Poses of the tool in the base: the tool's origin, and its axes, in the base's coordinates. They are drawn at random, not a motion.
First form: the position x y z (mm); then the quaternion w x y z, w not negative.
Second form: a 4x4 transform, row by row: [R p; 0 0 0 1], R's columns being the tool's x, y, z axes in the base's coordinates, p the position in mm. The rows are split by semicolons. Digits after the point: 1 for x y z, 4 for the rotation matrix.
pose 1, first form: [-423.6 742.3 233.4 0.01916 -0.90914 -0.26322 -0.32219]
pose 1, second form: 0.6538 0.4910 0.5757 -423.6; 0.4663 -0.8607 0.2045 742.3; 0.5959 0.1348 -0.7917 233.4; 0 0 0 1
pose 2, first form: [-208.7 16.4 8.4 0.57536 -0.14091 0.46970 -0.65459]
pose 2, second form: -0.2982 0.6209 0.7250 -208.7; -0.8856 0.1033 -0.4528 16.4; -0.3560 -0.7771 0.5191 8.4; 0 0 0 1
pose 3, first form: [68.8 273.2 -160.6 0.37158 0.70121 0.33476 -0.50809]
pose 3, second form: 0.2596 0.8471 -0.4638 68.8; 0.0919 -0.4997 -0.8613 273.2; -0.9613 0.1809 -0.2075 -160.6; 0 0 0 1
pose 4, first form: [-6.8 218.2 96.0 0.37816 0.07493 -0.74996 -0.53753]
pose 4, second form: -0.7028 0.2942 -0.6478 -6.8; -0.5189 0.4109 0.7496 218.2; 0.4867 0.8629 -0.1361 96.0; 0 0 0 1
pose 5, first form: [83.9 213.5 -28.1 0.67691 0.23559 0.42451 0.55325]
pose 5, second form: 0.0274 -0.5490 0.8354 83.9; 0.9490 0.2768 0.1508 213.5; -0.3140 0.7887 0.5286 -28.1; 0 0 0 1
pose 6, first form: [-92.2 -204.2 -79.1 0.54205 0.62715 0.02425 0.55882]
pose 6, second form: 0.3743 -0.5754 0.7272 -92.2; 0.6362 -0.4112 -0.6528 -204.2; 0.6746 0.7070 0.2122 -79.1; 0 0 0 1
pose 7, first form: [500.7 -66.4 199.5 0.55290 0.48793 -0.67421 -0.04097]
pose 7, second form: 0.0875 -0.6126 -0.7855 500.7; -0.7032 0.5205 -0.4843 -66.4; 0.7056 0.5948 -0.3853 199.5; 0 0 0 1
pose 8, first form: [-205.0 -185.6 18.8 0.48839 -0.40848 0.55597 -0.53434]
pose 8, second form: -0.1892 0.0677 0.9796 -205.0; -0.9761 0.0953 -0.1952 -185.6; -0.1065 -0.9931 0.0481 18.8; 0 0 0 1
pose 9, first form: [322.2 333.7 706.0 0.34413 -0.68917 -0.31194 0.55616]
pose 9, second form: 0.1868 0.0472 -0.9813 322.2; 0.8127 -0.5685 0.1274 333.7; -0.5519 -0.8213 -0.1445 706.0; 0 0 0 1
